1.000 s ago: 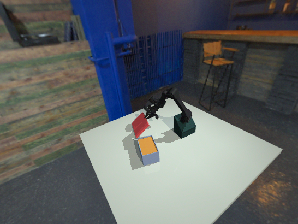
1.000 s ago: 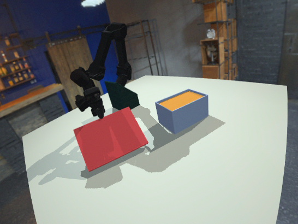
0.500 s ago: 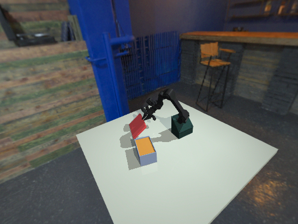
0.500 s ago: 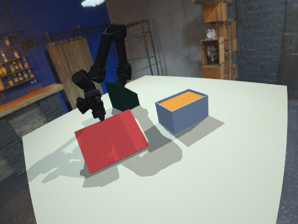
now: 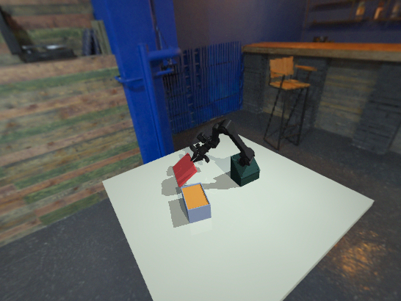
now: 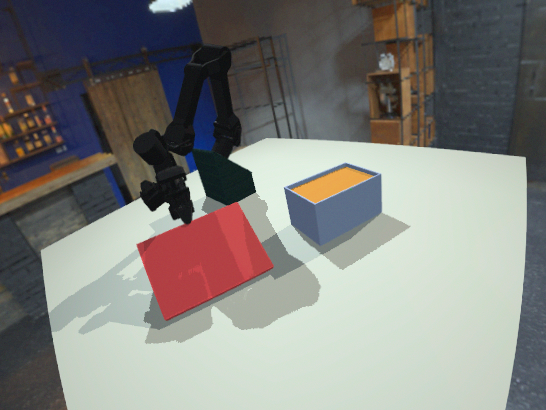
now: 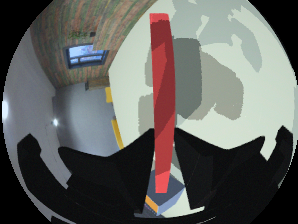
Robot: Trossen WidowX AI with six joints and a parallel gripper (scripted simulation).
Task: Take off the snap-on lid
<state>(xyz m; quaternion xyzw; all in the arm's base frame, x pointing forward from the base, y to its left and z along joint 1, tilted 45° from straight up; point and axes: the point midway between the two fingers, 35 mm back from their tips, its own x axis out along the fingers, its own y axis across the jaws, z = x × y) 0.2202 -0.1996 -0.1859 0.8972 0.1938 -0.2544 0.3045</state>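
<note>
My gripper tip is 60 mm short of the red lid, 50 mm above it and 20 mm to the left of it. From my gripper tip the other things lie so: storage box 300 mm to the left, 180 mm ahead, 60 mm below.
</note>
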